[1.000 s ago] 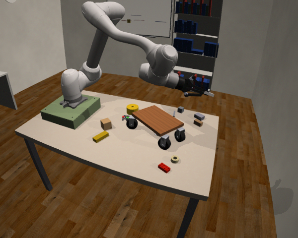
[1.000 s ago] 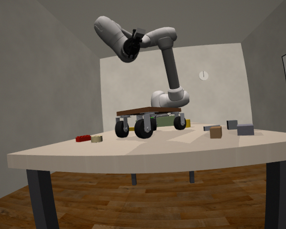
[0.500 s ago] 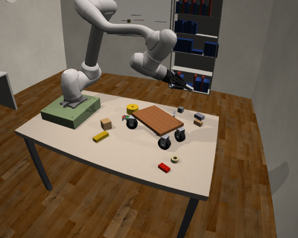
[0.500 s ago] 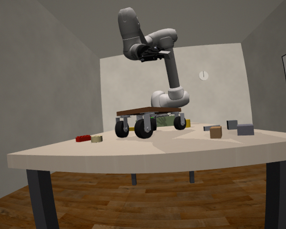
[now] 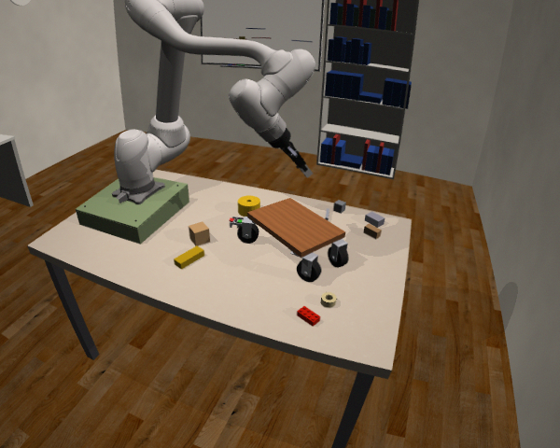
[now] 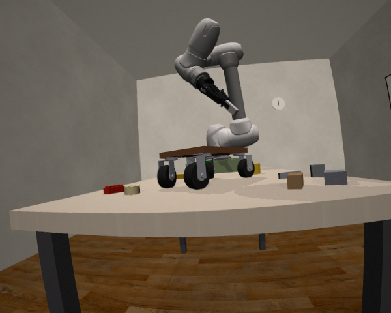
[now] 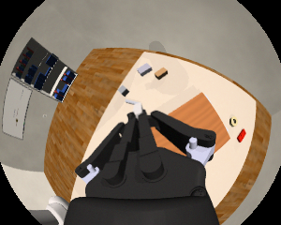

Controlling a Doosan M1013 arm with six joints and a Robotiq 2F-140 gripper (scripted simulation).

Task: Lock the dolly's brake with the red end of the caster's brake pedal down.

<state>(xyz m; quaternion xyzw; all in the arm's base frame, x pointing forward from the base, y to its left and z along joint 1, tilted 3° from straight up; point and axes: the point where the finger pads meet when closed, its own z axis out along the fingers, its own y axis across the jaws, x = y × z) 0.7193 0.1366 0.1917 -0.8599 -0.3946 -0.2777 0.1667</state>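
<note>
The brake pedal lies 21 cm behind my hand, 14 cm to the right of it and 20 cm below it. The rest, counted from my hand: yellow disc 27 cm behind, 7 cm to the left, 25 cm below; then yellow bar 29 cm behind, 33 cm to the right, 27 cm below; then tan cube 33 cm behind, 21 cm to the right, 25 cm below.
</note>
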